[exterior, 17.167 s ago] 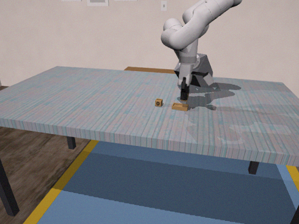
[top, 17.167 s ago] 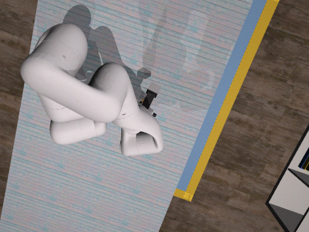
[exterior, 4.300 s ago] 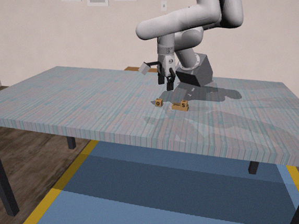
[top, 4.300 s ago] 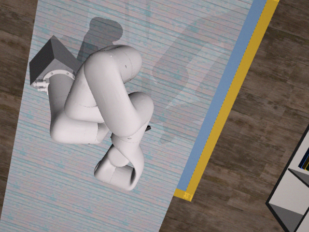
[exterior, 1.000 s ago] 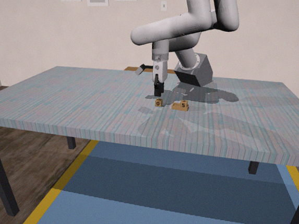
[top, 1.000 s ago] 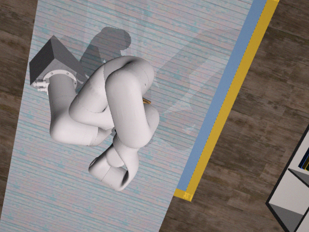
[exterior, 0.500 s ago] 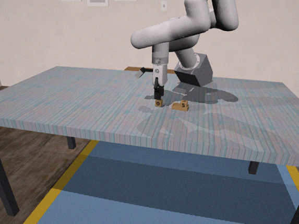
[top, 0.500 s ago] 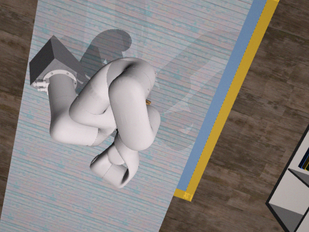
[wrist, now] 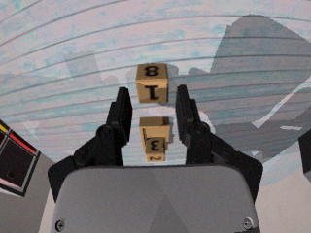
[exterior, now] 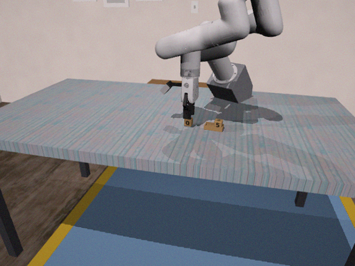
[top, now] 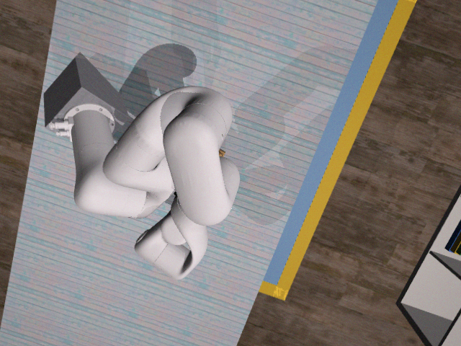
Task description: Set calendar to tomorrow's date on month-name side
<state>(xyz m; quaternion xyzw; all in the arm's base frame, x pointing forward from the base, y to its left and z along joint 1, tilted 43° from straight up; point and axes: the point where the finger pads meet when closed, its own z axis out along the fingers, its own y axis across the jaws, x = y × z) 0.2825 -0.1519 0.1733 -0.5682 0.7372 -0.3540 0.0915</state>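
The wooden digit cube is 40 mm below my hand. Also, from my hand: wooden calendar tray: 40 mm ahead, 100 mm to the left, 50 mm below.
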